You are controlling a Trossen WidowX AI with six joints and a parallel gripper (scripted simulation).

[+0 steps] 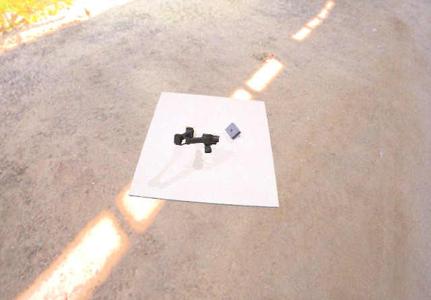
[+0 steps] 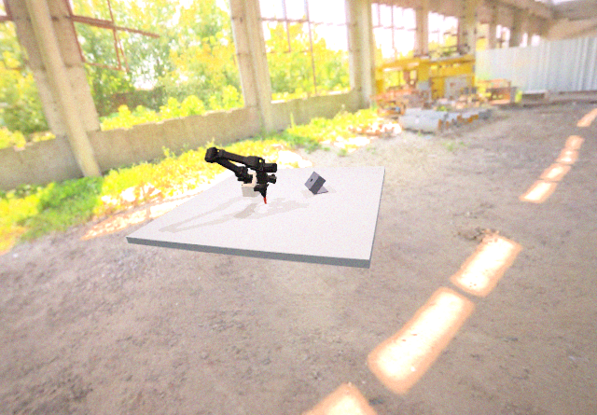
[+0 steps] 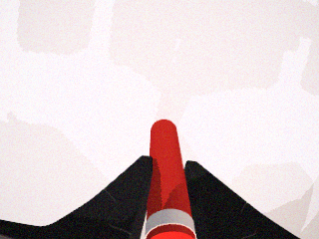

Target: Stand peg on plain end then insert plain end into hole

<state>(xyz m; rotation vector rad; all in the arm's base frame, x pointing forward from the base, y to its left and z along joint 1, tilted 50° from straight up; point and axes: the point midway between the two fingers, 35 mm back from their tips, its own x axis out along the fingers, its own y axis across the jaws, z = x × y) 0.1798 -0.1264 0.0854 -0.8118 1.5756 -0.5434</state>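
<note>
My gripper tip is 25 cm short of the grey sloped panel, 23 cm to the right of it and 1 cm below it. From my gripper tip the other things lie so: red peg (2 cm above).
</note>
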